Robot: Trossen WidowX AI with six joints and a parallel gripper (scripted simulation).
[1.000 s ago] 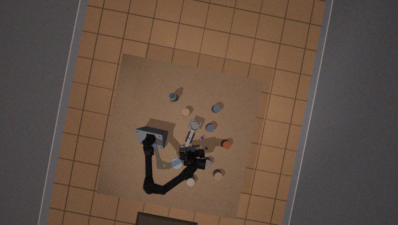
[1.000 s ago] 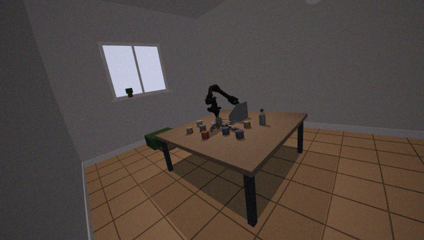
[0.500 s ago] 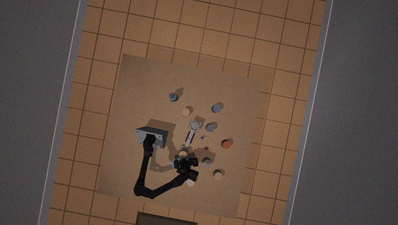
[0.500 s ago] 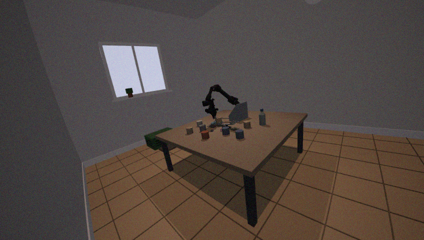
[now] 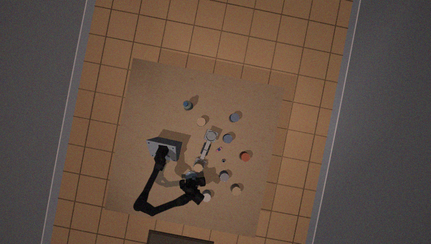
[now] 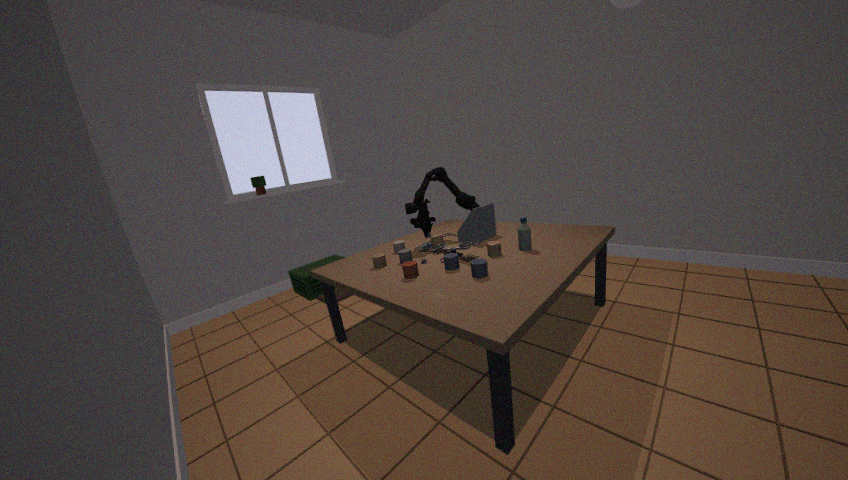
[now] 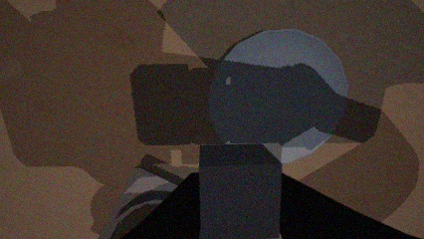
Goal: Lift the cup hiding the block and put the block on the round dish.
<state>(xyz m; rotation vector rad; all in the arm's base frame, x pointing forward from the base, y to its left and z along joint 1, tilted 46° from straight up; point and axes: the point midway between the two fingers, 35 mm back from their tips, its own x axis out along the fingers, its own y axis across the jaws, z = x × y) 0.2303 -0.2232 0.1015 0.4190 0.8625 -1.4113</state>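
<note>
Now: the round dish 30 mm behind my gripper tip, 30 mm to the right of it and 80 mm below it. Also, from my gripper tip: grey cup (250 mm ahead, 40 mm to the left, 40 mm below); balance (60 mm ahead, 220 mm to the left, 40 mm below); whitish cup (110 mm ahead, 130 mm to the right, 40 mm below).
</note>
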